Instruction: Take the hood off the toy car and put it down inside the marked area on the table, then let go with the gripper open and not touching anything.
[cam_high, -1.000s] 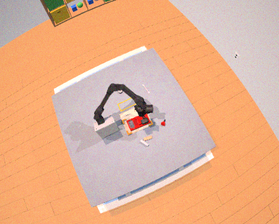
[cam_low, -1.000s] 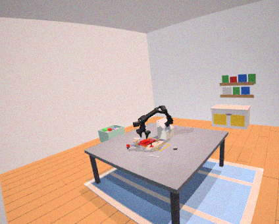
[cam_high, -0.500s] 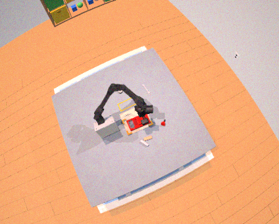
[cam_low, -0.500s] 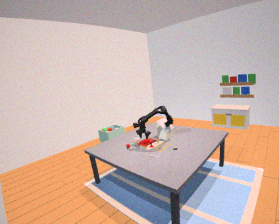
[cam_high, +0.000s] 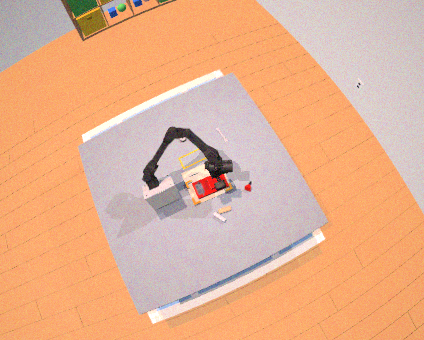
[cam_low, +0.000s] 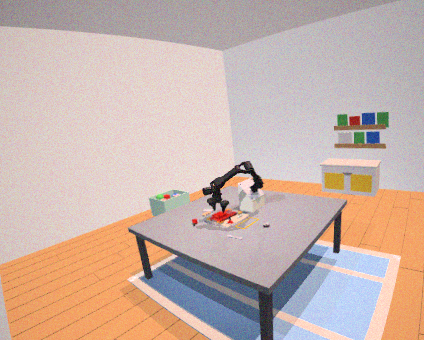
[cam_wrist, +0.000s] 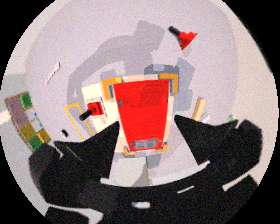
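Now: the red hood 20 mm below my gripper tip. Also, from my gripper tip: thin white stick 170 mm ahead, 290 mm to the left, 60 mm below.
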